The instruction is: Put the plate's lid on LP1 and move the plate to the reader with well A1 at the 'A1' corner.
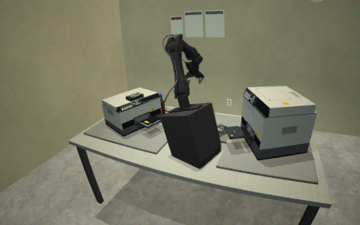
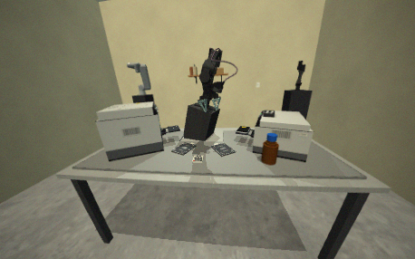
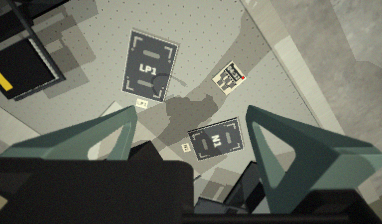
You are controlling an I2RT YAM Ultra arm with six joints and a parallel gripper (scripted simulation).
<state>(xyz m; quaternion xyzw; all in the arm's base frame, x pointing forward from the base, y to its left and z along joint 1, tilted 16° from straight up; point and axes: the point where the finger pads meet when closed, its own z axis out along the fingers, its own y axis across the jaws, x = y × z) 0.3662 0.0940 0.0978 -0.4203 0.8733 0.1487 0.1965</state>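
The dark lid lies 280 mm behind my hand, 230 mm to the left of it and 220 mm below it. Round my hand: brown capped bottle 40 mm ahead, 360 mm to the left, 210 mm below; then LP1 tag 170 mm behind, 10 mm to the left, 320 mm below; then pale well plate 280 mm behind, 230 mm to the left, 230 mm below.
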